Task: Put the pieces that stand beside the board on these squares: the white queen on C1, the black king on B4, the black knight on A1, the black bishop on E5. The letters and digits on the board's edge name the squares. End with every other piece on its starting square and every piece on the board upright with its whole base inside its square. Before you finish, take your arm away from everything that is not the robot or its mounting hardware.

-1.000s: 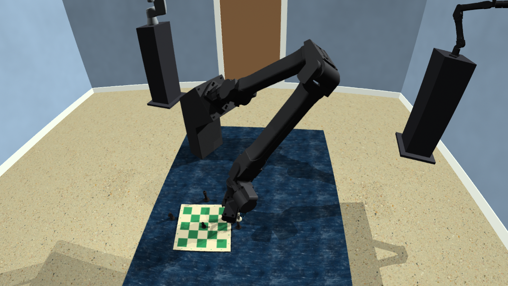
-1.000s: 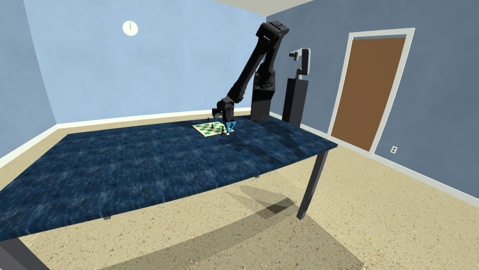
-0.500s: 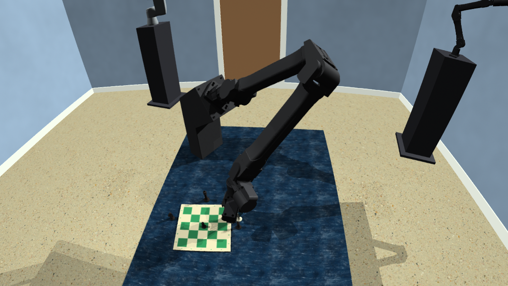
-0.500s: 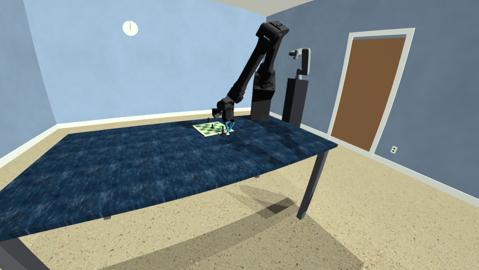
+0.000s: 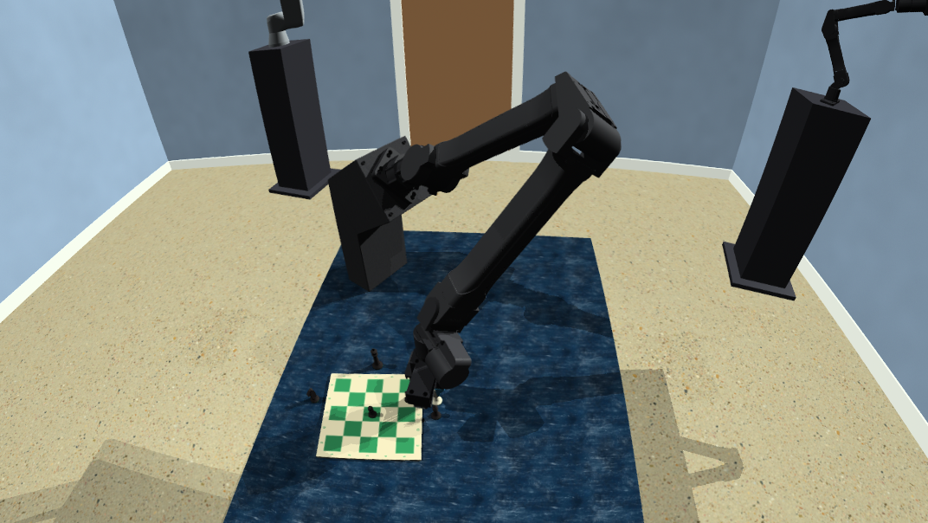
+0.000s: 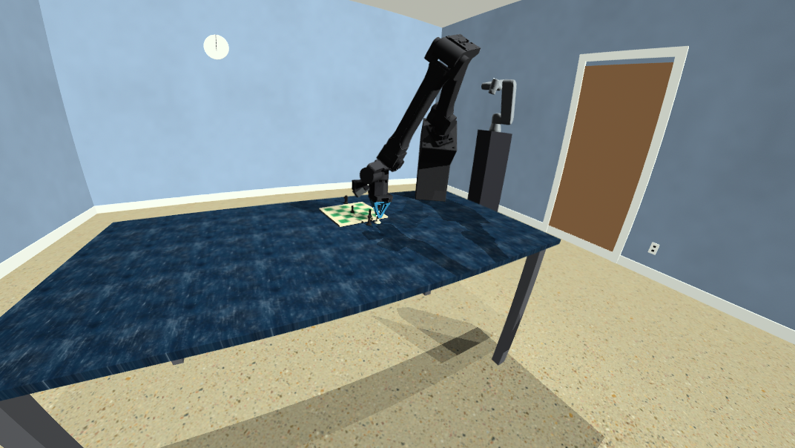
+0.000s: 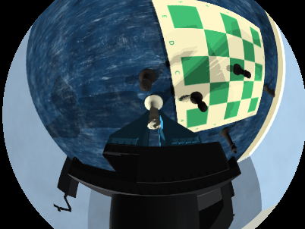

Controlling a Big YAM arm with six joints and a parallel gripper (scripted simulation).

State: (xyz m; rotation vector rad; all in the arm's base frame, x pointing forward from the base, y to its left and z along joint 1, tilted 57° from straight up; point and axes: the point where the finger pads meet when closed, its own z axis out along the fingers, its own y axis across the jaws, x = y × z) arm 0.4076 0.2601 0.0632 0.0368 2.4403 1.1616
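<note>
Right now the cream board is 110 mm to the right of my hand, 90 mm ahead of it and 30 mm below it. Round my hand: white queen: 10 mm ahead; then black king: 170 mm to the right, 40 mm behind.
</note>
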